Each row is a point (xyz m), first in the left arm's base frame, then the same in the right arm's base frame.
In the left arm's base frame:
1: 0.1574 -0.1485 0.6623
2: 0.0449 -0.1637 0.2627
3: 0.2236 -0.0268 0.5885
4: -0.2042 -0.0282 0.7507
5: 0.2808 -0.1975 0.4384
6: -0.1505 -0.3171 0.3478
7: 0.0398 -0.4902 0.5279
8: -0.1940 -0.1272 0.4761
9: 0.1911 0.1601 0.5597
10: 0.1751 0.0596 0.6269
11: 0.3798 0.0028 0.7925
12: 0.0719 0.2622 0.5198
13: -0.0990 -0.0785 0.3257
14: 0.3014 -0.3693 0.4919
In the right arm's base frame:
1: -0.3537 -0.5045 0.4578
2: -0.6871 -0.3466 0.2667
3: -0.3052 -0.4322 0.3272
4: -0.3832 -0.2205 0.7253
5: -0.4815 -0.5577 0.2374
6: -0.8031 -0.3692 0.5011
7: -0.6949 -0.6605 0.5467
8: -0.6247 -0.2316 0.5613
9: -0.2317 -0.2630 0.2742
10: -0.2504 -0.3474 0.3603
11: -0.0788 -0.5548 0.3520
12: -0.2529 -0.1041 0.2971
13: -0.6582 -0.2123 0.3809
14: -0.5346 -0.7146 0.3106

